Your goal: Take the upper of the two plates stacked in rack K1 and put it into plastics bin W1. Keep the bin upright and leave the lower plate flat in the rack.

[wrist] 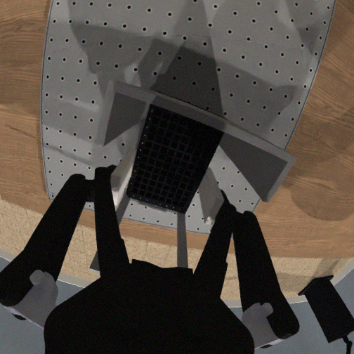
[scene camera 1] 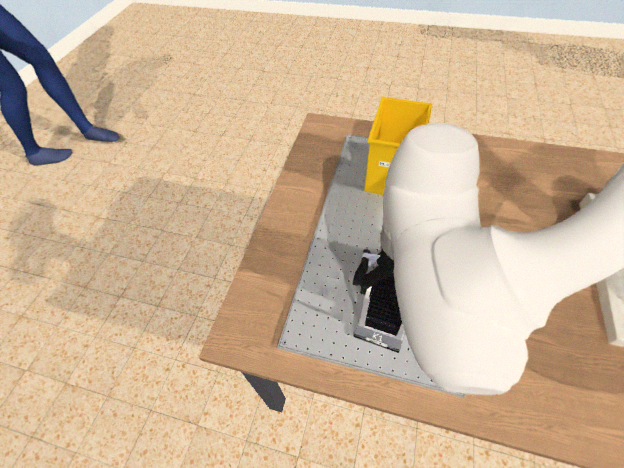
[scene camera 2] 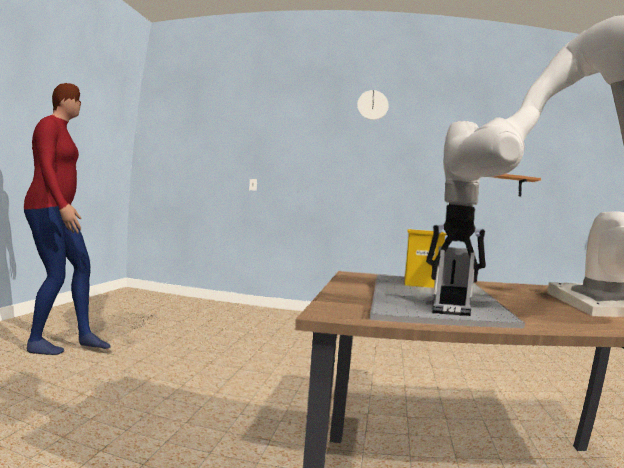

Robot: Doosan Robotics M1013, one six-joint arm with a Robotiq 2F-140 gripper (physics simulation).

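Places are measured from the arm's base along level axes (x ahead, y left, z up), in centimetres.
Pixels of known places: gripper, fingertip midpoint: (scene camera 1: 388, 305) (scene camera 2: 452, 294); arm's base, origin of the base link: (scene camera 2: 604, 295).
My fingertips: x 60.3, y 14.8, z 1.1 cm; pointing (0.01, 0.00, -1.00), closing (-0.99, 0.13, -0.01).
Ahead of a thing's pixels: the offset from my fingertips to its top centre. Level surfaces: height alone.
Rack K1 (scene camera 1: 363, 342) (scene camera 2: 452, 309) (wrist: 260, 145) is grey with tall walls and stands upright on the perforated board. A black gridded plate {dz +1.1, dx -0.3, dy -1.1 cm} (scene camera 1: 384, 312) (wrist: 175, 157) shows between its walls. My gripper (scene camera 2: 455, 279) (wrist: 168, 168) points down over the rack and is shut on this upper plate, one finger at each long side. How high the plate sits above the lower one cannot be told; the lower plate is not distinguishable. In scene camera 1 the arm hides much of the gripper. Plastics bin W1 {dz +14.4, dx -0.4, dy -42.4 cm} (scene camera 1: 375, 171) (scene camera 2: 417, 269), yellow and open-topped, stands upright behind the rack.
The grey perforated board {dz -3.6 cm} (scene camera 1: 327, 302) (scene camera 2: 393, 307) (wrist: 65, 30) lies on the wooden table {dz -4.9 cm} (scene camera 1: 262, 282) (scene camera 2: 347, 302). The white arm (scene camera 1: 428, 201) (scene camera 2: 483, 151) reaches in from the right and partly covers the bin in scene camera 1. A person (scene camera 1: 12, 95) (scene camera 2: 55, 166) stands on the floor left of the table.
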